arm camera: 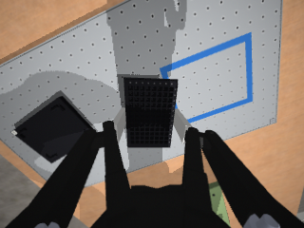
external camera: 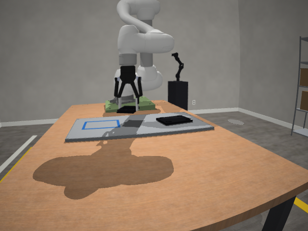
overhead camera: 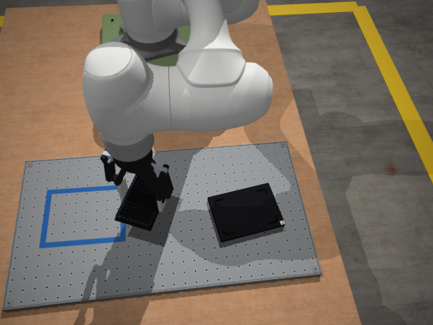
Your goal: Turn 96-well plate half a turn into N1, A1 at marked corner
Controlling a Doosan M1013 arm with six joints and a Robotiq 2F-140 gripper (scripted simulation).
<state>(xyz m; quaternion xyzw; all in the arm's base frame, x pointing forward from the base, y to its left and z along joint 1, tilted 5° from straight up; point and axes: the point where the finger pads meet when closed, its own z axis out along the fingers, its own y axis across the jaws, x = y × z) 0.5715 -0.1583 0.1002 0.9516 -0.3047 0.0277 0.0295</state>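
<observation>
My gripper is now 230 mm to the right of the black plate nest N1, 90 mm above it and 70 mm short of it. Round my hand: white A1 mark: 310 mm to the left, 130 mm ahead, 80 mm below; black 96-well plate: 20 mm below.
</observation>
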